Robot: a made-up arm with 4 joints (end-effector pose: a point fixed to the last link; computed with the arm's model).
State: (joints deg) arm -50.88 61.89 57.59 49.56
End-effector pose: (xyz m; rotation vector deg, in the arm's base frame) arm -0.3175 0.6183 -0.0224 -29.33 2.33 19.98
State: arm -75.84 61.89 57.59 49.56
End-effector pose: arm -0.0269 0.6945 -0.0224 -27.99 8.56 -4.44
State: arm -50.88 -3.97 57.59 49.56
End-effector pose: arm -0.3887 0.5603 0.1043 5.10 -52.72 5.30
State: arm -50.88 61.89 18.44 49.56
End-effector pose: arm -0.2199 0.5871 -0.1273 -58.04 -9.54 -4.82
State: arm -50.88 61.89 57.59 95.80
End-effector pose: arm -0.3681 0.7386 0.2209 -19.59 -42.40 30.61
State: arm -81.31 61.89 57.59 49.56
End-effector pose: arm 0.0394 0.6939 -0.0224 -27.58 9.90 -9.79
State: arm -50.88 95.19 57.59 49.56
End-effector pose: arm -0.3326 0.6060 -0.1026 -45.09 31.46 26.04
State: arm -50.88 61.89 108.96 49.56
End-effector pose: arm -0.3661 0.5385 0.1425 11.03 17.28 49.41
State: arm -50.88 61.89 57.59 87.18
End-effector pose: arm -0.3432 0.7233 0.1769 -21.65 -34.07 28.80
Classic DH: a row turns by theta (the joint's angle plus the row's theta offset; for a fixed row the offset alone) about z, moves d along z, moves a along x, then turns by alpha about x. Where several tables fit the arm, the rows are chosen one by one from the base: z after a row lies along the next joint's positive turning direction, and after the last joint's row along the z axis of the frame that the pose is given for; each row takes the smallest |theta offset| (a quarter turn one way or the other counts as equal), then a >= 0, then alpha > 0; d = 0 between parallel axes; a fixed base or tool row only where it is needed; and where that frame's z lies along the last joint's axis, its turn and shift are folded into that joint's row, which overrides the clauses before.
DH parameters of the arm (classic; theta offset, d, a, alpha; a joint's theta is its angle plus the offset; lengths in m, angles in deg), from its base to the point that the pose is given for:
joint 1: -90 -0.03 0 90
joint 2: 0 0.47 0 -90
joint 3: -90 -0.07 0.35 -90
joint 4: 0 -0.21 -0.34 90
tool (fixed): 180 -0.09 0 0

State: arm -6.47 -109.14 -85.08 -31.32
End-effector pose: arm -0.2383 0.2938 0.1932 112.20 94.56 -35.85
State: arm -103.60 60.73 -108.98 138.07
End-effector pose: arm 0.4238 -0.0049 -0.3086 160.77 -36.65 -29.52
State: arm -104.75 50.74 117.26 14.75
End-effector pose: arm 0.0567 0.6649 -0.0013 19.28 32.88 9.11
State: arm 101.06 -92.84 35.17 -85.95
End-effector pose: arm -0.2320 -0.9938 -0.0771 -1.49 -79.39 -151.18
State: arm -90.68 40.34 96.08 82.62
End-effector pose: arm -0.0082 0.6560 0.3190 5.21 -42.27 2.32
